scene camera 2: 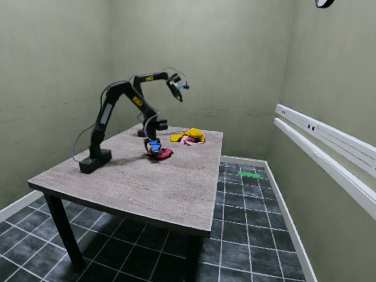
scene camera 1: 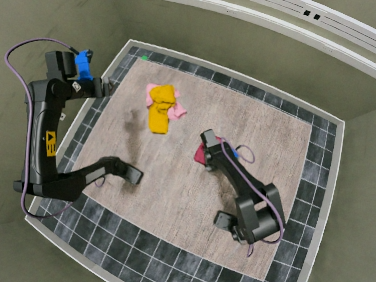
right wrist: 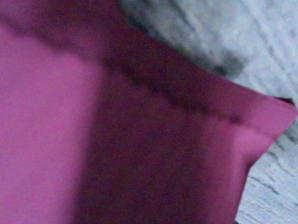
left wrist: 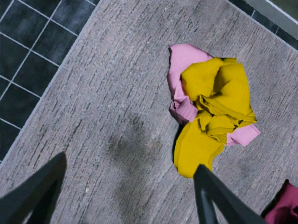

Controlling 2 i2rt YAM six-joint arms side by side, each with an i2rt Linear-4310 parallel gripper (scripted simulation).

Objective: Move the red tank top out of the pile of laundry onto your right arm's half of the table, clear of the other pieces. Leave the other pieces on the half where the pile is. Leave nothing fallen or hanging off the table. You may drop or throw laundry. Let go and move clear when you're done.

Scene:
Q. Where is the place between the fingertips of my left gripper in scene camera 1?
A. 104, 87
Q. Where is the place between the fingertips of my left gripper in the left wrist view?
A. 134, 164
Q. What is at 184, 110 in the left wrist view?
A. A pink piece.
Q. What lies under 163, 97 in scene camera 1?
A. A yellow piece.

